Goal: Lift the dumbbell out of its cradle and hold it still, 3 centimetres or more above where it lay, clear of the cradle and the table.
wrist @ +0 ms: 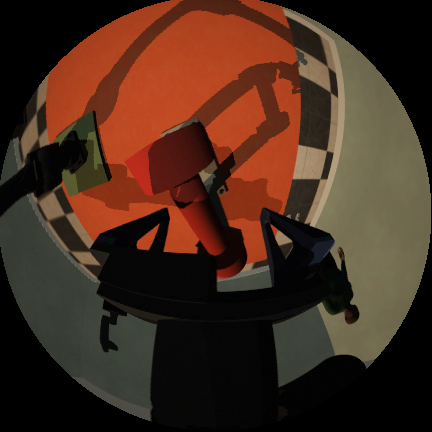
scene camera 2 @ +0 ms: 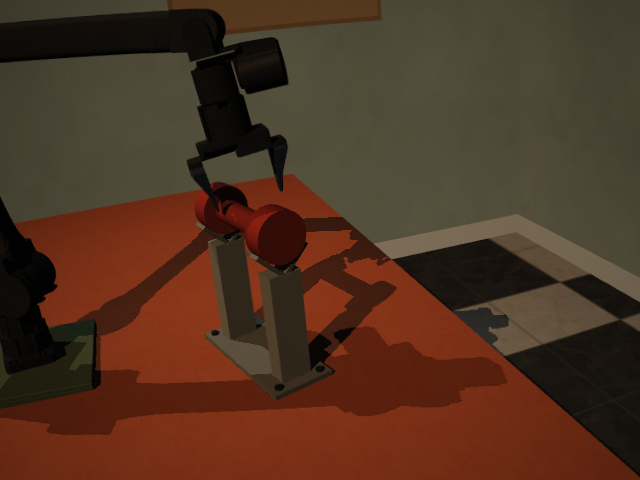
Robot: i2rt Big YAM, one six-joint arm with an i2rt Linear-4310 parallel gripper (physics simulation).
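Places are measured from the arm's base along level axes (x ahead, y left, z up), in millimetres.
Pixels of known places: gripper, fingertip midpoint: [wrist: 214, 212] [scene camera 2: 249, 200]; arm's base, origin of the base link: [wrist: 72, 151] [scene camera 2: 29, 352].
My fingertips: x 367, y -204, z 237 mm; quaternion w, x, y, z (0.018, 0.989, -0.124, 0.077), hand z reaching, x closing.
Observation:
For each thing: its top centre in the pictures, then the offset to it from my fingertips. Level surfaces: height alone.
- red dumbbell, middle of its top: [wrist: 205, 241] [scene camera 2: 243, 195] dz +16, dx -17, dy -19 mm
- grey cradle, middle of its top: [wrist: 200, 209] [scene camera 2: 247, 230] dz -38, dx -17, dy -18 mm
- orange table, its level: dz -251 mm
A red dumbbell [scene camera 2: 240, 217] [wrist: 202, 217] lies in the V-shaped rests on top of the two posts of a grey cradle [scene camera 2: 285, 325], which stands on the orange table. My gripper [scene camera 2: 249, 200] [wrist: 214, 212] is open and empty, pointing down just above the dumbbell. In the scene view one fingertip shows in front of the handle near the far head, and the other is up and to the right of the handle. In the wrist view the handle runs between the two spread fingers. The far head is partly hidden by the gripper body there.
The arm's green base plate [scene camera 2: 62, 372] [wrist: 95, 170] is at the left on the orange table [scene camera 2: 155, 449] [wrist: 150, 100]. The table's right edge borders a checkered floor [scene camera 2: 558, 310]. A person in green [wrist: 342, 295] shows at the right of the wrist view.

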